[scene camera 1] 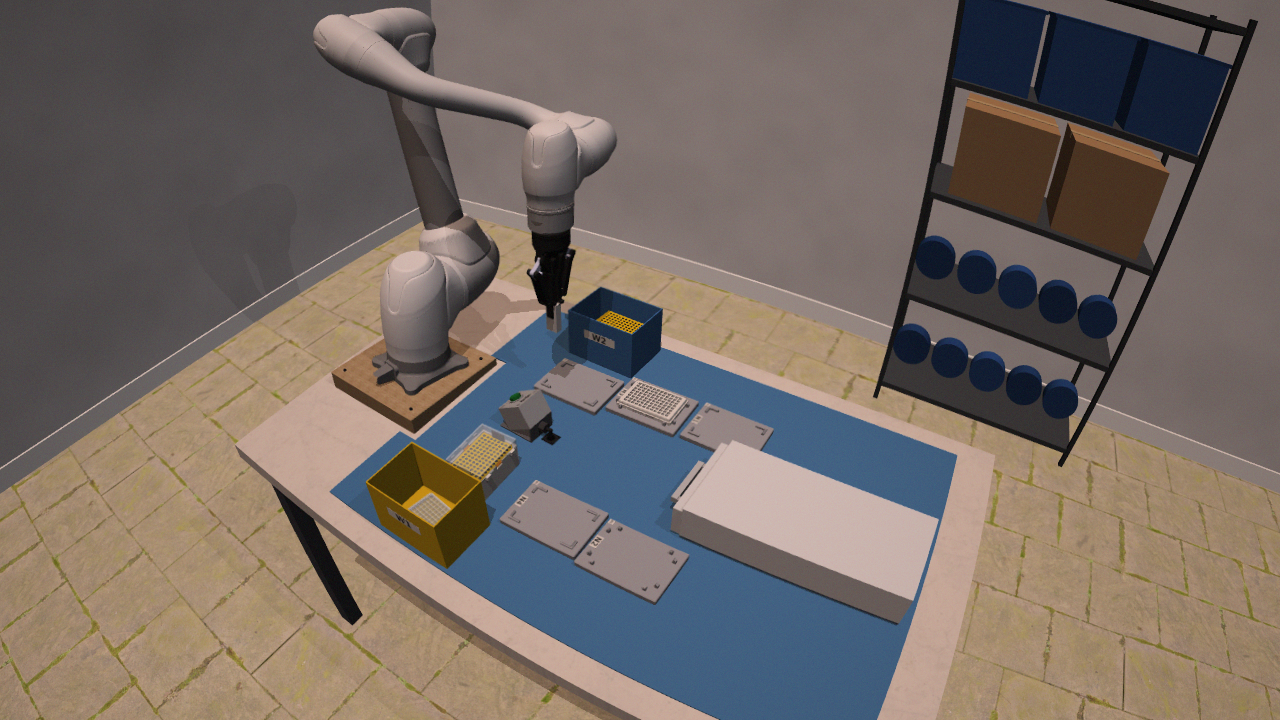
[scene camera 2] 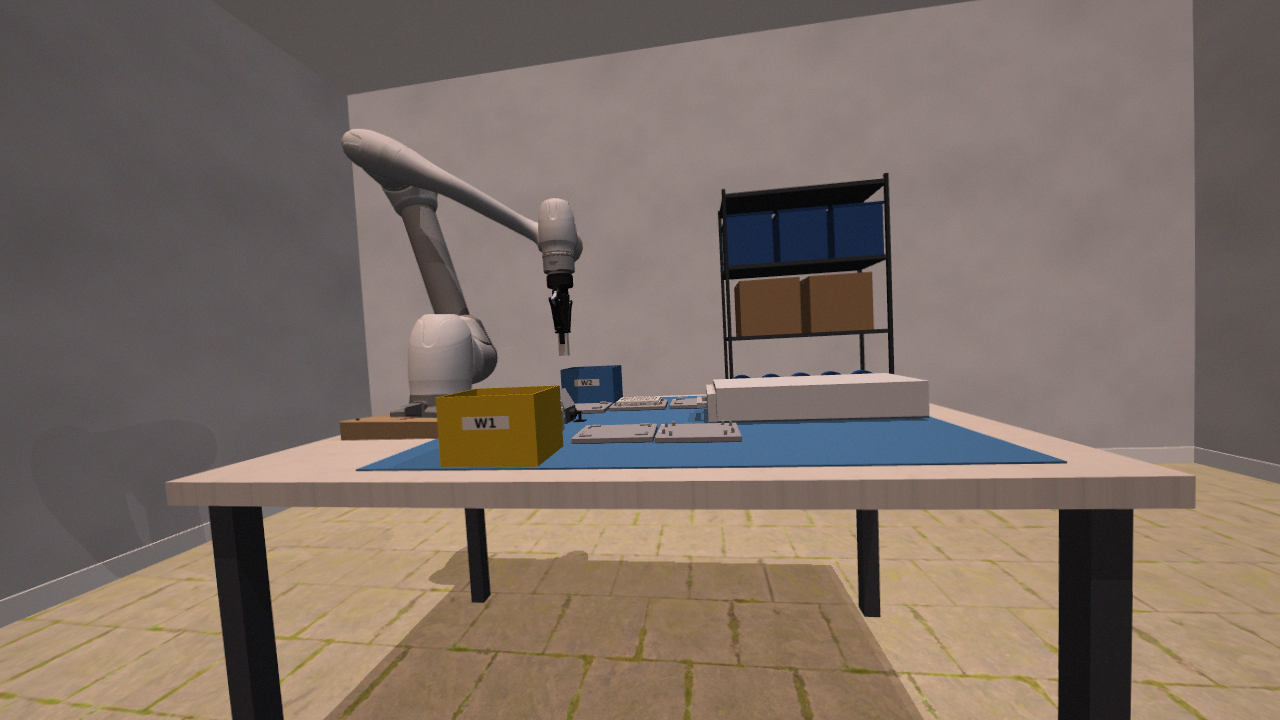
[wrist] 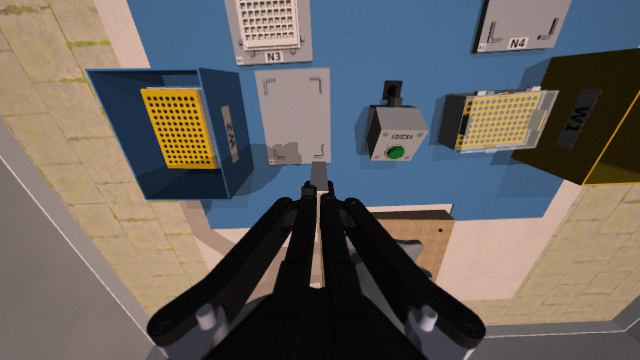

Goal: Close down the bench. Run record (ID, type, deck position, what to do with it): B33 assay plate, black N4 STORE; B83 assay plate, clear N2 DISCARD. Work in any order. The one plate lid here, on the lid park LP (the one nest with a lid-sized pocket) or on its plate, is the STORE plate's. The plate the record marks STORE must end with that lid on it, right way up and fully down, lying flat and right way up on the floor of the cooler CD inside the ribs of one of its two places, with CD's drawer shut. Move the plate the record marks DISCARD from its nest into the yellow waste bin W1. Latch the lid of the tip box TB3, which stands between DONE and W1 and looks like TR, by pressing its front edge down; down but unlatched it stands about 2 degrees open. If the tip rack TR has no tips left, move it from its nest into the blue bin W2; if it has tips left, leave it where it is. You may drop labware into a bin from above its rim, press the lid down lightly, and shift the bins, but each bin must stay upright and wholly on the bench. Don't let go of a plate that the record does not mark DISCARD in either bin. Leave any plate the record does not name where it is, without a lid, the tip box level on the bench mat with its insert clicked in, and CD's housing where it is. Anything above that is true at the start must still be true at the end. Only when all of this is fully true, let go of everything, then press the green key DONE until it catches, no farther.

gripper: scene camera 1 554, 329; scene camera 2; wrist
cooler CD: scene camera 1; scene camera 2; not seen in the wrist view (out of frame)
same spot on gripper: point(wrist: 201, 315) = point(scene camera 2: 570, 302)
same spot on cooler CD: point(scene camera 2: 876, 395) = point(scene camera 1: 854, 589)
